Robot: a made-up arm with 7 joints.
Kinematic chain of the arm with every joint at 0, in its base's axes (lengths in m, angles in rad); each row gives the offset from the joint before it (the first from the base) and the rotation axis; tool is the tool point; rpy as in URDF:
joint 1: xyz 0 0 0.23 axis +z
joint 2: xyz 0 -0.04 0.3 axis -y
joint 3: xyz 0 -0.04 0.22 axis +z
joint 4: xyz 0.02 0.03 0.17 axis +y
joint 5: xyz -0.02 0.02 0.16 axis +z
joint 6: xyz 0 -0.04 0.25 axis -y
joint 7: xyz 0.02 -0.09 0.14 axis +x
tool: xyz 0 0 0 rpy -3.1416 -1.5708 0
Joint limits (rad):
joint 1: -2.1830..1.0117
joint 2: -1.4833..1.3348
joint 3: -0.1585..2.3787
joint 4: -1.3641..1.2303
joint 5: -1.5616..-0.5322
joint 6: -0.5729..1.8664
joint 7: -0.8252..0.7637
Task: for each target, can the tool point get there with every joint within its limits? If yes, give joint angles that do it. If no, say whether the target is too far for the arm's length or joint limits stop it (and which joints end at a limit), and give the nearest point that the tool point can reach.
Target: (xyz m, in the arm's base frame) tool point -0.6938 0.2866 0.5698
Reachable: yes | joints -0.4808 0.7866 0.2510 -0.9314 -1.4212 1.0059 0.0986
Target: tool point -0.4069 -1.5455 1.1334
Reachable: no: too far | nearest point -0.2311 -0.8776 0.8726 | short by 0.738 m
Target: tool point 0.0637 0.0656 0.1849
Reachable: no: joint limits stop it (at a limit: joint 1, joint 2, joint 4, joint 6) | nearest point 0.2195 0.2709 0.2099 | short by 0.259 m
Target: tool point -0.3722 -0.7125 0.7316
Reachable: yes | joints 0.5873 0.7529 0.5785 -0.9266 -1.0321 -0.1459 0.4999
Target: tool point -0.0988 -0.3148 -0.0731
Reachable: no: joint limits stop it (at a limit: joint 1, joint 2, joint 4) | nearest point -0.1575 -0.4073 0.0970 | short by 0.202 m
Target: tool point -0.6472 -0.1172 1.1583
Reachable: yes | joints 0.4490 0.7577 1.8927 0.6421 -1.1398 -0.2515 -0.5353
